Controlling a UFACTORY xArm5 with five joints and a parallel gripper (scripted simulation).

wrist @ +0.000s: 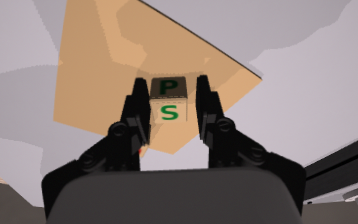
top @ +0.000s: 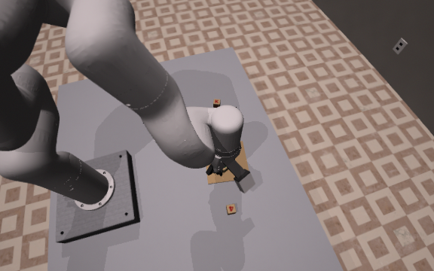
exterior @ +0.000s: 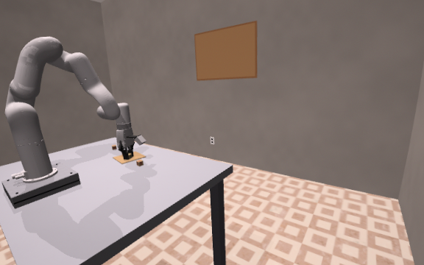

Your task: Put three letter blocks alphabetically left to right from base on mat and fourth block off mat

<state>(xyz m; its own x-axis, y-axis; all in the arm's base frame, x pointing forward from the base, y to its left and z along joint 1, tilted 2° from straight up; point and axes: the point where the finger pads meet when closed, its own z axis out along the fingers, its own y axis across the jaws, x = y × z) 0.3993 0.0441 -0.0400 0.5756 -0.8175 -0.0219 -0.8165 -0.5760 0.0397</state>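
Right now the tan mat is 1 cm ahead of my hand, 3 cm to the left of it and 2 cm below it. Also, from my hand: wooden letter block: 6 cm to the left, 1 cm below.
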